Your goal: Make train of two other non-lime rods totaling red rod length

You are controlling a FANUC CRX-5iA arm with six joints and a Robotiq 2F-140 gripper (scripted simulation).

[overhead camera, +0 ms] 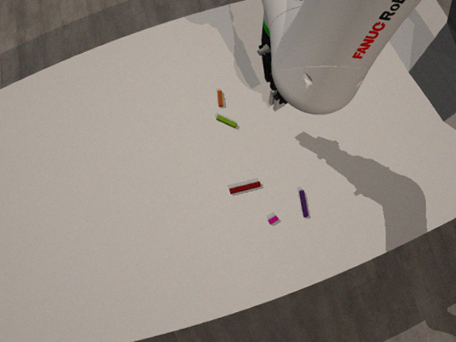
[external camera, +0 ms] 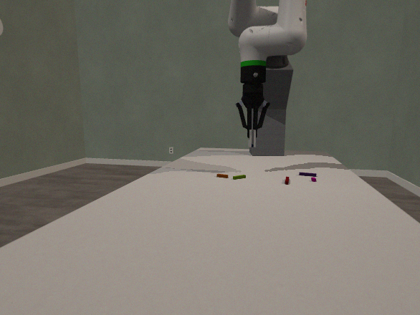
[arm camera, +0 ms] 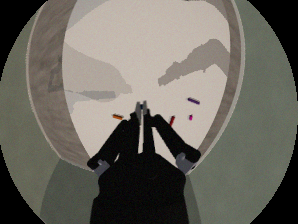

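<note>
My gripper is now 10 mm short of the purple rod, 210 mm to the right of it and 130 mm above it. From my hand the other things lie so: blue rod 30 mm below; lime rod 100 mm ahead, 40 mm to the right, 130 mm below; orange rod 100 mm ahead, 100 mm to the right, 130 mm below.
</note>
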